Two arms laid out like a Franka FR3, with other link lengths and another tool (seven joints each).
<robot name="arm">
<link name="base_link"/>
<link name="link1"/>
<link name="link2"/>
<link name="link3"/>
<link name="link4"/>
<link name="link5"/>
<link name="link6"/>
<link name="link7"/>
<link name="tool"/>
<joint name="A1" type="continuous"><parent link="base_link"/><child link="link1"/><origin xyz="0.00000 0.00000 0.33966" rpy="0.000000 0.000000 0.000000"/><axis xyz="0 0 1"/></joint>
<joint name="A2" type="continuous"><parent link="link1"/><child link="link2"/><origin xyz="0.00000 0.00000 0.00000" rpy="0.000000 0.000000 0.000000"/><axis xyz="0 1 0"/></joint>
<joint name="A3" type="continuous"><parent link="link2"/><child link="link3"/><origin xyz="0.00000 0.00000 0.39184" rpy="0.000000 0.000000 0.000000"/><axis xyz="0 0 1"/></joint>
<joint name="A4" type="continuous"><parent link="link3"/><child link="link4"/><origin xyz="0.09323 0.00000 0.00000" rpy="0.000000 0.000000 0.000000"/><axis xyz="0 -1 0"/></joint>
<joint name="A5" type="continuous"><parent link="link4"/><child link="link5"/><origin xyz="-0.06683 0.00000 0.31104" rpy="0.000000 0.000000 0.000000"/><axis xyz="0 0 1"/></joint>
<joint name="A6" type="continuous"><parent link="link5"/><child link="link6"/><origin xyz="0.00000 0.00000 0.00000" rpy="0.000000 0.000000 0.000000"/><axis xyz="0 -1 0"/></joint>
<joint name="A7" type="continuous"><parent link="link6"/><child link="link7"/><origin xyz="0.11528 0.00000 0.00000" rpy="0.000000 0.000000 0.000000"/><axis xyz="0 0 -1"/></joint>
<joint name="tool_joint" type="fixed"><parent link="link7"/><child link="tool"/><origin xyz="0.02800 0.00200 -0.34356" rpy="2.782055 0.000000 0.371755"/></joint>
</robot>
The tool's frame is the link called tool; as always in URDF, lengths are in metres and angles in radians. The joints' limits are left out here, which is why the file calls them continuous.
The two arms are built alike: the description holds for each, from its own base.
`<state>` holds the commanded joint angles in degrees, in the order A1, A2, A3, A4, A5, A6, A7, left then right.
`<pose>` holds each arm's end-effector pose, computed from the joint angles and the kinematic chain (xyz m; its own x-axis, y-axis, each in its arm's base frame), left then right.
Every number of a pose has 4 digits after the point.
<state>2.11 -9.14 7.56 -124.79 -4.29 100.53 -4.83 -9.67 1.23 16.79 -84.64 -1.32 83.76 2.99</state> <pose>0.3856 0.0449 0.2983 0.7659 0.5813 -0.2748 0.6428 -0.7032 0.3038 0.5344 0.0582 0.4704 0.9033 0.4271 -0.0393 0.4121 -0.8387 0.3559</pose>
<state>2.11 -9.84 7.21 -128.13 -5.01 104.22 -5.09 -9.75 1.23 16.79 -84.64 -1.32 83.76 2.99</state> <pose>0.3846 0.0394 0.2857 0.7657 0.5866 -0.2637 0.6432 -0.6959 0.3194 0.5345 0.0574 0.4704 0.9039 0.4259 -0.0393 0.4109 -0.8393 0.3559</pose>
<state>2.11 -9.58 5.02 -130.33 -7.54 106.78 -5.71 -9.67 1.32 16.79 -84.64 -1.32 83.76 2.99</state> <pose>0.3861 0.0136 0.2739 0.7675 0.5787 -0.2758 0.6410 -0.6880 0.3402 0.5346 0.0581 0.4696 0.9033 0.4272 -0.0406 0.4127 -0.8388 0.3551</pose>
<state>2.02 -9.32 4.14 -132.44 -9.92 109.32 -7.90 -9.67 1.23 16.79 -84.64 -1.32 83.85 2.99</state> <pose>0.3863 -0.0018 0.2627 0.7387 0.6090 -0.2887 0.6734 -0.6496 0.3528 0.5350 0.0582 0.4706 0.9034 0.4272 -0.0379 0.4116 -0.8388 0.3564</pose>
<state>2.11 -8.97 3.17 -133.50 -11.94 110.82 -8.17 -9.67 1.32 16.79 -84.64 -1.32 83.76 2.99</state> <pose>0.3880 -0.0155 0.2565 0.7314 0.6121 -0.3006 0.6810 -0.6327 0.3686 0.5346 0.0581 0.4696 0.9033 0.4272 -0.0406 0.4127 -0.8388 0.3551</pose>
